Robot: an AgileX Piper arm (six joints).
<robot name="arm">
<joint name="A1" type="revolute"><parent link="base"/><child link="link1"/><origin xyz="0 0 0.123" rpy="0 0 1.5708"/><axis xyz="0 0 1"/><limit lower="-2.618" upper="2.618"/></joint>
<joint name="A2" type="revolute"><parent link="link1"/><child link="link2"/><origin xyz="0 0 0" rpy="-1.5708 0 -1.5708"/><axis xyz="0 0 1"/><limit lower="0" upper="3.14"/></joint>
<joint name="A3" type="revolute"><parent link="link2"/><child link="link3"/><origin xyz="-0.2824 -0.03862 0" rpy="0 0 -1.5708"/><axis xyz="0 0 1"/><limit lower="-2.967" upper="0"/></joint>
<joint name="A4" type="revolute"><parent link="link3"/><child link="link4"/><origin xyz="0.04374 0.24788 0" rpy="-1.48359 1.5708 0"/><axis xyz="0 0 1"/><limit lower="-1.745" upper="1.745"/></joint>
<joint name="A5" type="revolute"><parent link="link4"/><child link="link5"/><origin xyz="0 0 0" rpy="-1.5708 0 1.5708"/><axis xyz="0 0 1"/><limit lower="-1.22" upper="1.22"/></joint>
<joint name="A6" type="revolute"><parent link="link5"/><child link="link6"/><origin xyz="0 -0.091 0" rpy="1.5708 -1.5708 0"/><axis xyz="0 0 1"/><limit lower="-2.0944" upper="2.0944"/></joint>
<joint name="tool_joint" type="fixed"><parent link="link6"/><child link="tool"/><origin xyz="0 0 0" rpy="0 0 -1.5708"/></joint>
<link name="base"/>
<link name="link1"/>
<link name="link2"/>
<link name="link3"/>
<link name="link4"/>
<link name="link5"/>
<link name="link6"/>
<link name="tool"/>
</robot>
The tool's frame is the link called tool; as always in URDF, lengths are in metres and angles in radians.
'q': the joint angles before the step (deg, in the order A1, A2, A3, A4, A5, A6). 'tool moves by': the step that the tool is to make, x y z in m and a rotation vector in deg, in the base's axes. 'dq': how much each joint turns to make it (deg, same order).
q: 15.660 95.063 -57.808 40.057 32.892 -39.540
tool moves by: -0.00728 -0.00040 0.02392 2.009 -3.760 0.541
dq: 0.000 -4.012 -0.074 1.675 0.551 -1.377
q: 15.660 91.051 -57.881 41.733 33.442 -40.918
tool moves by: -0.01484 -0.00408 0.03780 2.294 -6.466 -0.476
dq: -0.002 -6.780 0.015 0.434 -0.217 0.221
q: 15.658 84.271 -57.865 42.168 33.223 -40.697
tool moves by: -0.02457 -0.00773 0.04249 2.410 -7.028 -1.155
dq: 0.000 -8.397 0.044 -1.315 0.053 2.464
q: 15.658 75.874 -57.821 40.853 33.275 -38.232
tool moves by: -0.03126 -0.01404 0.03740 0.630 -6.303 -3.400
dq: -0.001 -8.939 0.090 -7.264 -0.056 7.998
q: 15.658 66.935 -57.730 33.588 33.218 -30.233
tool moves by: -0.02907 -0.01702 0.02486 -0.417 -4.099 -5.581
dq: 0.001 -7.507 0.062 -11.500 0.578 12.025
